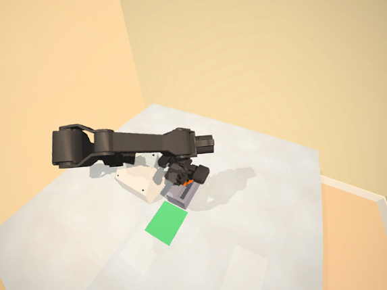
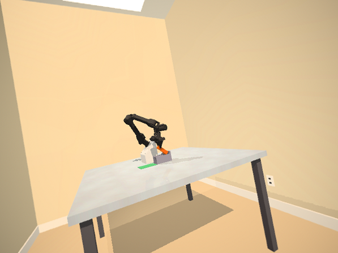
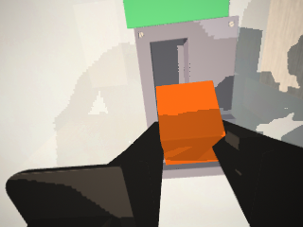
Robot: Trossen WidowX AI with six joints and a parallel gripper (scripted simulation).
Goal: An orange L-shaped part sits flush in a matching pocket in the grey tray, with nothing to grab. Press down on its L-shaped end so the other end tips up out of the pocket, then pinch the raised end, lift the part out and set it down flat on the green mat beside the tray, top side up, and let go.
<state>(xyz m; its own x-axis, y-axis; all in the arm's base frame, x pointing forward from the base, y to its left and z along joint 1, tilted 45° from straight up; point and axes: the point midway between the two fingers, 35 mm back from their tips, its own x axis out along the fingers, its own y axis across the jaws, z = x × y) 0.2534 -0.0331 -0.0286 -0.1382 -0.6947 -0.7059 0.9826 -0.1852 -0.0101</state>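
My gripper tip is now 30 mm past the green mat, 140 mm to the left of it and 140 mm above it. From my gripper tip the other things lie so: orange l-shaped part 10 mm behind, 30 mm to the left, 30 mm below.
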